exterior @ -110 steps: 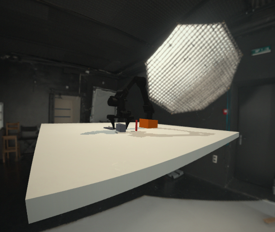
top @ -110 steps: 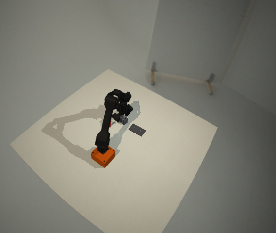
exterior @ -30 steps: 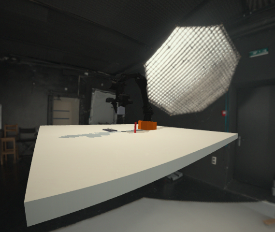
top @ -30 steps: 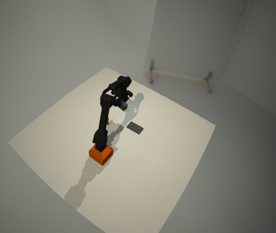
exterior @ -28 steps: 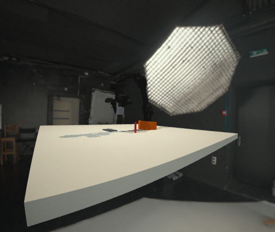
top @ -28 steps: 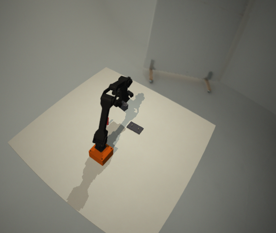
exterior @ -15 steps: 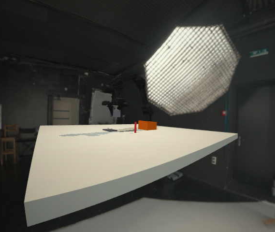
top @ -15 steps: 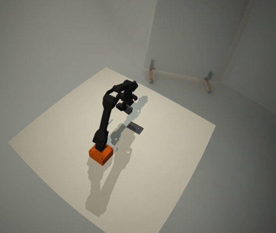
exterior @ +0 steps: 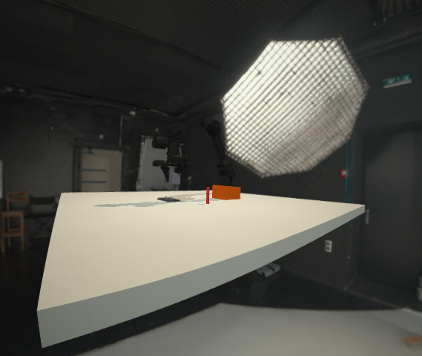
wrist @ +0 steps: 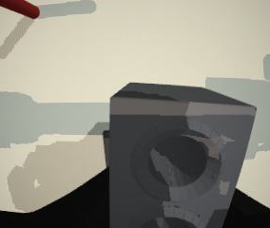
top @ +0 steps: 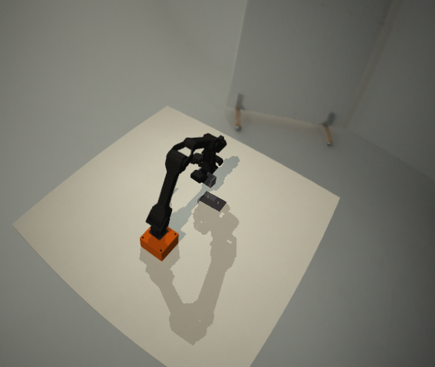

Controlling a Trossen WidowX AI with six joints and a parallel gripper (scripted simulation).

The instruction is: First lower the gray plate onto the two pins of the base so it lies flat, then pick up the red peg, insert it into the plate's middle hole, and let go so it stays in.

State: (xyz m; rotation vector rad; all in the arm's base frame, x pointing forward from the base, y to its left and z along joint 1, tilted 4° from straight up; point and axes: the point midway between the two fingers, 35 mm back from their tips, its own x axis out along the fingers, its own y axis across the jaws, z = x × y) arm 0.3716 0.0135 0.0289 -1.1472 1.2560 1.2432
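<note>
Now: the dark flat base 90 mm below my gripper tip, 70 mm to the right of it and 20 mm behind it. Round my gripper tip: gray plate (30 mm above); then red peg (130 mm behind, 120 mm to the left, 60 mm below).
</note>
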